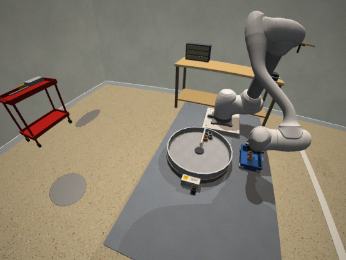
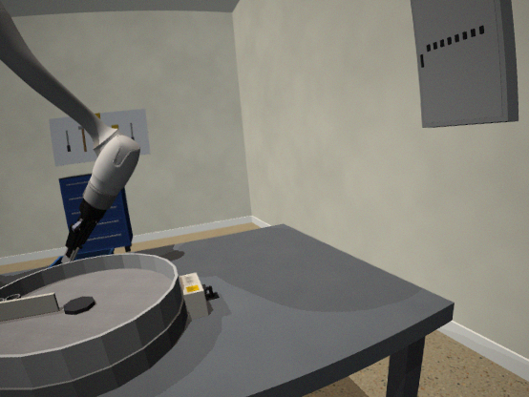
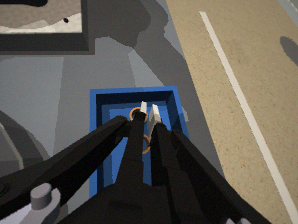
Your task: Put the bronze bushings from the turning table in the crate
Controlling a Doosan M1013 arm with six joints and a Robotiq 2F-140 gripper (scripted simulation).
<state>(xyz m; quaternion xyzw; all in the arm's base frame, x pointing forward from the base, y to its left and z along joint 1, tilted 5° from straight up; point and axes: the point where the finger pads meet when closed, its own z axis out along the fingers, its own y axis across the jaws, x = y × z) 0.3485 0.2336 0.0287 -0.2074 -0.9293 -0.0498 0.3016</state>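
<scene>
Right now my hand is 30 mm short of the blue crate, 10 mm to the left of it and 40 mm above it. Also, from my hand: round grey turning table (90 mm ahead, 370 mm to the right, 10 mm below).
</scene>
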